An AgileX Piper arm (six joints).
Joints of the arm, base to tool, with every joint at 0 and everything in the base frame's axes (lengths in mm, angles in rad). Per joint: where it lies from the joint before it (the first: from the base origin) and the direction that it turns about. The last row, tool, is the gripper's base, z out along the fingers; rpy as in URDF.
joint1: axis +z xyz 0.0 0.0 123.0
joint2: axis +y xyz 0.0 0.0 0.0
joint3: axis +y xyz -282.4 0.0 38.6
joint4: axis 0.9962 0 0.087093 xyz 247.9 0.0 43.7
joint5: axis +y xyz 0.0 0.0 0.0
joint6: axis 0.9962 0 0.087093 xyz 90.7 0.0 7.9
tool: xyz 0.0 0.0 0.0 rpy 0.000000 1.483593 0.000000
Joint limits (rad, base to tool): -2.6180..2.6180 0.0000..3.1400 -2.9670..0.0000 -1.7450..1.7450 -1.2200..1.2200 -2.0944..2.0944
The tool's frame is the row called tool.
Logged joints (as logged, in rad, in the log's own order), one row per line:
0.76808, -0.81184, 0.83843, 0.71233, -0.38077, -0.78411
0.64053, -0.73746, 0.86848, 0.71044, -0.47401, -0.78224
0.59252, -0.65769, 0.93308, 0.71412, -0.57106, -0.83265
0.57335, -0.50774, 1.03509, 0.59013, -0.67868, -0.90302
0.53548, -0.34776, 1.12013, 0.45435, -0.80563, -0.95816
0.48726, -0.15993, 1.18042, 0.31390, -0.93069, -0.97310
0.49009, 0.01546, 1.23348, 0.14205, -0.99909, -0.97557
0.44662, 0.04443, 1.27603, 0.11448, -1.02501, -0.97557
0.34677, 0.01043, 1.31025, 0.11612, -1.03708, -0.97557
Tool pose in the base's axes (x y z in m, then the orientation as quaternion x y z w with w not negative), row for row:
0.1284, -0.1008, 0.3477, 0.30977, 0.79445, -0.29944, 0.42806
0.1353, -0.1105, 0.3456, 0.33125, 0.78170, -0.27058, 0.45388
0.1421, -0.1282, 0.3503, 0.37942, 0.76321, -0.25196, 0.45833
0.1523, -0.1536, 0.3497, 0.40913, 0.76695, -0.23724, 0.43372
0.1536, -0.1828, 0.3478, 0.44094, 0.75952, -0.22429, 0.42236
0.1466, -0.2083, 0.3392, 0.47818, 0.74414, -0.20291, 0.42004
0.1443, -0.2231, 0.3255, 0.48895, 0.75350, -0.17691, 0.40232
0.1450, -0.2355, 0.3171, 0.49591, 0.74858, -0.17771, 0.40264
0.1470, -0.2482, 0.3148, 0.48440, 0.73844, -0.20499, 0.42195
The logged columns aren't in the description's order. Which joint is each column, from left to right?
Columns, left to right: joint5, joint4, joint2, joint6, joint1, joint3.
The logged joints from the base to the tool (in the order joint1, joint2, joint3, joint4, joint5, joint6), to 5 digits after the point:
-0.38077, 0.83843, -0.78411, -0.81184, 0.76808, 0.71233
-0.47401, 0.86848, -0.78224, -0.73746, 0.64053, 0.71044
-0.57106, 0.93308, -0.83265, -0.65769, 0.59252, 0.71412
-0.67868, 1.03509, -0.90302, -0.50774, 0.57335, 0.59013
-0.80563, 1.12013, -0.95816, -0.34776, 0.53548, 0.45435
-0.93069, 1.18042, -0.97310, -0.15993, 0.48726, 0.31390
-0.99909, 1.23348, -0.97557, 0.01546, 0.49009, 0.14205
-1.02501, 1.27603, -0.97557, 0.04443, 0.44662, 0.11448
-1.03708, 1.31025, -0.97557, 0.01043, 0.34677, 0.11612

